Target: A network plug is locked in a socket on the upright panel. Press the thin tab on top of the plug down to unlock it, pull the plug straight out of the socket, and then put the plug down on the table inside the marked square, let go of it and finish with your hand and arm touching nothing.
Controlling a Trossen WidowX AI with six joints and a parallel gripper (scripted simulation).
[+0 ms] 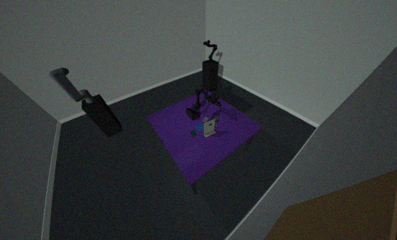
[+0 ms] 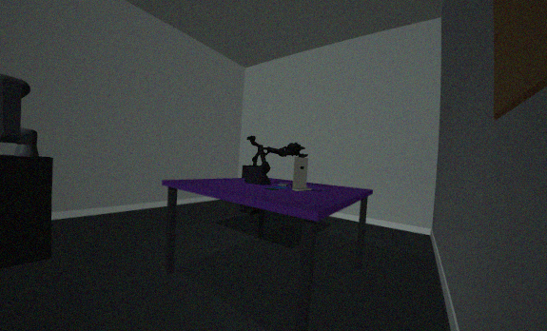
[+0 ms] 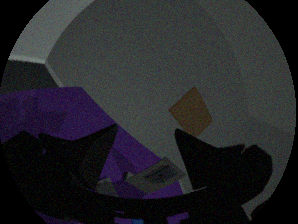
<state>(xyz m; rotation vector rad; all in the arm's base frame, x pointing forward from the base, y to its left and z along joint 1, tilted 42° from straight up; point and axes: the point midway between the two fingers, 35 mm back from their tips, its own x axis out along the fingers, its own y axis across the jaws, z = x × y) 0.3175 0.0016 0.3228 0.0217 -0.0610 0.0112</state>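
My gripper tip is now 260 mm to the left of the network plug, 140 mm above it and 80 mm short of it. The rest, counted from my gripper tip: pale upright panel (260 mm to the right, 200 mm below, 100 mm ahead); blue marked square (310 mm below, 300 mm to the right, 60 mm behind).
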